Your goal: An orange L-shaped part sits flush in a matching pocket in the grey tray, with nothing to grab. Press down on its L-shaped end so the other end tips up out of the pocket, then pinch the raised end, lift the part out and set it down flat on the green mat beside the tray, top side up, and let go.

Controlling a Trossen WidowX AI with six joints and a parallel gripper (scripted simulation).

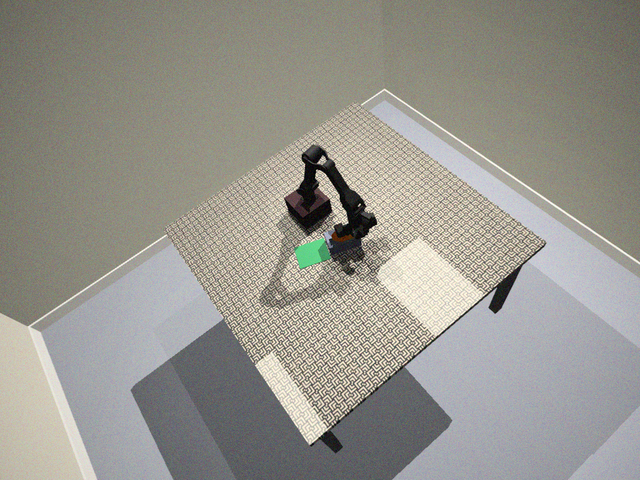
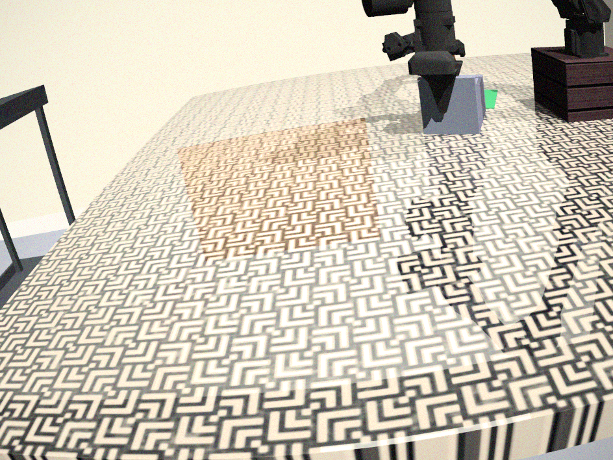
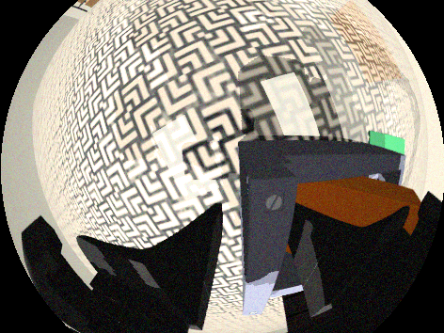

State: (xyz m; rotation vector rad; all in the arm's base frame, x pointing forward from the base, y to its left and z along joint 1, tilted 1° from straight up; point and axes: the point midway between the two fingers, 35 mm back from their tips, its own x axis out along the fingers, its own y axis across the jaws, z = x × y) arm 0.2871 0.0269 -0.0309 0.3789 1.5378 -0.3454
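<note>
My gripper tip is now 50 mm to the left of the orange L-shaped part, 30 mm past it and 10 mm below it. The rest, counted from my gripper tip: green mat 200 mm to the right, 110 mm behind, 50 mm below.
</note>
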